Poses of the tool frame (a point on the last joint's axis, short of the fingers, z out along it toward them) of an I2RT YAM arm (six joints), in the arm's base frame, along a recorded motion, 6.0 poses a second.
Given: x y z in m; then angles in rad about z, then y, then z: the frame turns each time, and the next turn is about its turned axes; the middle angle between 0 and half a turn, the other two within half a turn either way.
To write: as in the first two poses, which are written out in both.
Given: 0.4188 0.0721 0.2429 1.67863 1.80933 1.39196
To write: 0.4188 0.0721 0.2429 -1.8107 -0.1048 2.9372
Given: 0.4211 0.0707 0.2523 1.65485 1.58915 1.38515
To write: 0.4211 0.0707 0.2523 -1.5892 -0.0840 2.9544
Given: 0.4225 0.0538 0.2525 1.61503 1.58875 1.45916
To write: 0.4225 0.0538 0.2525 -1.5888 -0.0442 3.0292
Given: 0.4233 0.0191 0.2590 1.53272 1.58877 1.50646
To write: 0.4233 0.0191 0.2590 -1.5888 0.0381 3.0779
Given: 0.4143 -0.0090 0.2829 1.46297 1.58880 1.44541
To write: 0.4143 -0.0090 0.2829 -1.5889 0.1078 3.0182
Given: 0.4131 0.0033 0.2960 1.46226 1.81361 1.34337
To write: 0.4131 0.0033 0.2960 -1.8150 0.1053 2.9404
